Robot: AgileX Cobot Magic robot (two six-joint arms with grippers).
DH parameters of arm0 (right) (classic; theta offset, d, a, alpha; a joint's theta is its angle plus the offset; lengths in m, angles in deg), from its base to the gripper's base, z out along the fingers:
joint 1: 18.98 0.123 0 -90
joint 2: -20.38 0 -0.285 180
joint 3: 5.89 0 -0.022 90
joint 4: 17.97 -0.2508 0 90
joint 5: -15.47 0 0.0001 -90
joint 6: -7.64 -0.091 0 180
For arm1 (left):
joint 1: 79.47 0.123 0 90
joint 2: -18.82 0 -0.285 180
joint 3: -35.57 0 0.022 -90
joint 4: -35.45 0.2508 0 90
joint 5: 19.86 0 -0.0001 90
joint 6: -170.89 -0.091 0 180
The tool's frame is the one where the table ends.
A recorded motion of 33 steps. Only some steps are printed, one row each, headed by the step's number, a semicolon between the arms.
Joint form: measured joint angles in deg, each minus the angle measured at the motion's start. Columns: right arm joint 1, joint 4, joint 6, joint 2, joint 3, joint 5; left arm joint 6, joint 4, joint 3, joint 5, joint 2, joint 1.
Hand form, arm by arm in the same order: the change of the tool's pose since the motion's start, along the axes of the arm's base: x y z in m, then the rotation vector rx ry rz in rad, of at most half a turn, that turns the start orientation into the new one. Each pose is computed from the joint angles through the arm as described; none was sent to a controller.
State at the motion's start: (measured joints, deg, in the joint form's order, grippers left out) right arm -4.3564 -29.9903 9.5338 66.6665 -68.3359 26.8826; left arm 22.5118 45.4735 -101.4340 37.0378 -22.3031 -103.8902
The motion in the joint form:
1: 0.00 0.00 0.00 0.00 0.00 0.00; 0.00 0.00 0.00 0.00 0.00 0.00
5: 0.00 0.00 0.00 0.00 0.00 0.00; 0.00 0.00 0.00 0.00 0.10 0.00
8: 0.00 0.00 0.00 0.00 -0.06 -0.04; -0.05 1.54 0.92 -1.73 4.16 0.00
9: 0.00 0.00 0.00 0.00 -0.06 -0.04; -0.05 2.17 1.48 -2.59 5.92 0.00
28: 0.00 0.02 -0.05 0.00 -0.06 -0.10; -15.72 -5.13 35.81 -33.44 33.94 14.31
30: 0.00 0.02 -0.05 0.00 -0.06 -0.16; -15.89 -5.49 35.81 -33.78 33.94 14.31
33: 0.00 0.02 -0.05 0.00 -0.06 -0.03; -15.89 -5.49 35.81 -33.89 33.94 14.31
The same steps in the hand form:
1: 0.0000 0.0000 0.0000 0.0000 0.0000 0.0000; 0.0000 0.0000 0.0000 0.0000 0.0000 0.0000
5: 0.0000 0.0000 0.0000 0.0000 0.0000 0.0000; -0.0003 0.0001 0.0002 -0.0007 -0.0016 0.0000
8: -0.0001 0.0000 -0.0003 -0.0001 0.0003 -0.0001; -0.0087 0.0058 0.0034 -0.0101 -0.0899 -0.0027
9: -0.0001 0.0000 -0.0003 -0.0001 0.0003 -0.0001; -0.0123 0.0082 0.0039 -0.0145 -0.1271 -0.0039
28: 0.0000 0.0000 -0.0002 0.0005 -0.0005 -0.0007; -0.0357 0.0189 -0.1205 -0.0135 -0.5375 0.0029
30: 0.0000 -0.0001 -0.0001 0.0006 -0.0015 -0.0009; -0.0355 0.0186 -0.1200 -0.0184 -0.5426 0.0022
33: -0.0001 0.0000 -0.0003 0.0002 0.0007 -0.0004; -0.0355 0.0186 -0.1199 -0.0187 -0.5445 0.0021

